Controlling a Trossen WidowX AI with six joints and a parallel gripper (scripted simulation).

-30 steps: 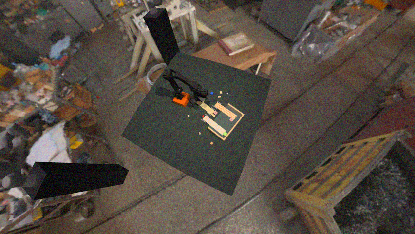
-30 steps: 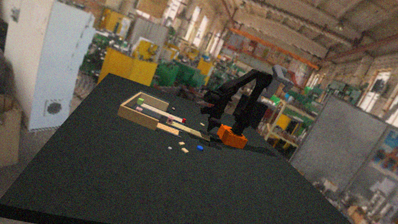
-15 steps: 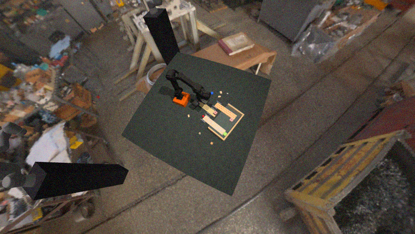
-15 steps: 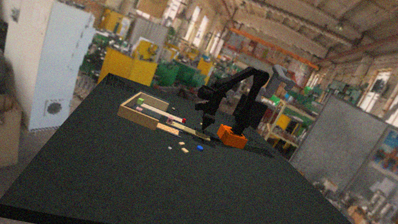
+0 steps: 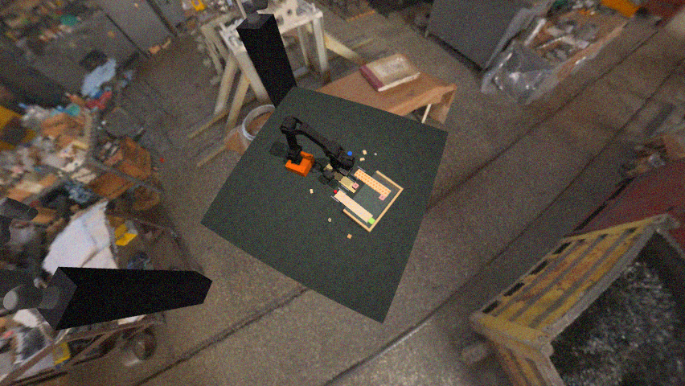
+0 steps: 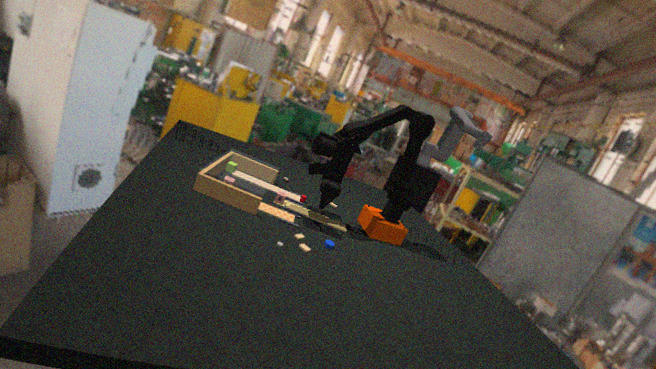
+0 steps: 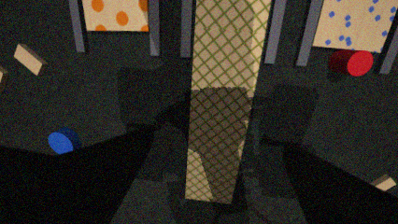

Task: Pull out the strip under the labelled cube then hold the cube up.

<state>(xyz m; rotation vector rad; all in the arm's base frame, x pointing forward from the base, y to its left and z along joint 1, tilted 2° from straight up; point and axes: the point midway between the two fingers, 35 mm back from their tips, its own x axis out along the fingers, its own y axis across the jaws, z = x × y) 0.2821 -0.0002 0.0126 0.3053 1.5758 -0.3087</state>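
My gripper tip is now 20 mm short of the hatched strip, 10 mm to the left of it and 50 mm above it. The rest, counted from my gripper tip: blue disc (10 mm ahead, 170 mm to the left, 50 mm below); red piece (20 mm ahead, 110 mm to the right, 40 mm below).
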